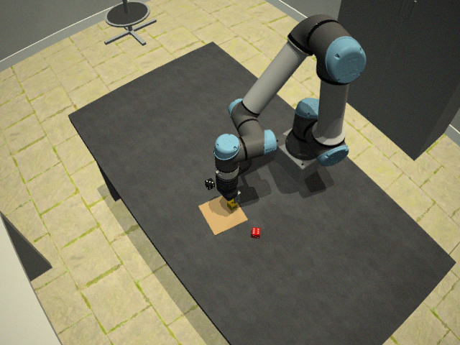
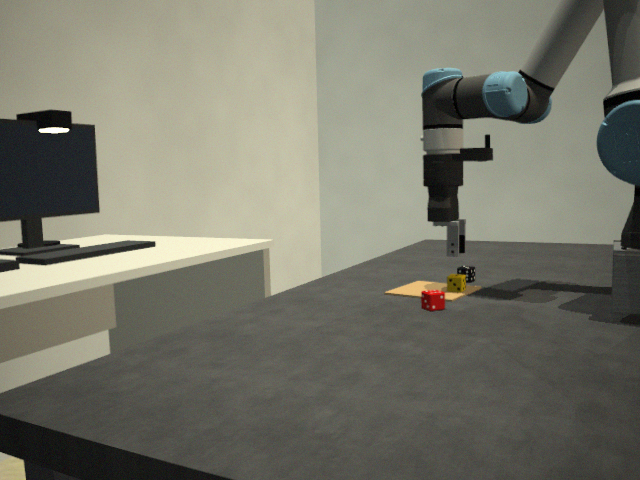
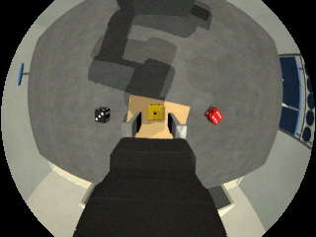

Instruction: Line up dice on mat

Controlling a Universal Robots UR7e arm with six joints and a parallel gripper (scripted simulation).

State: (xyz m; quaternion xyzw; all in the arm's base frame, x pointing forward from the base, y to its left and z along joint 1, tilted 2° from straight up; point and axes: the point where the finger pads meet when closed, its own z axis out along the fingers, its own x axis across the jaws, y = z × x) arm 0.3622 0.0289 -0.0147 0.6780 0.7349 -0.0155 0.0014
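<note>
My gripper is now 2 cm short of the black die, 13 cm to the left of it and 8 cm above it. Also, from my hand: tan mat 4 cm ahead, 9 cm below; yellow die 7 cm below; red die 1 cm behind, 15 cm to the left, 8 cm below.
</note>
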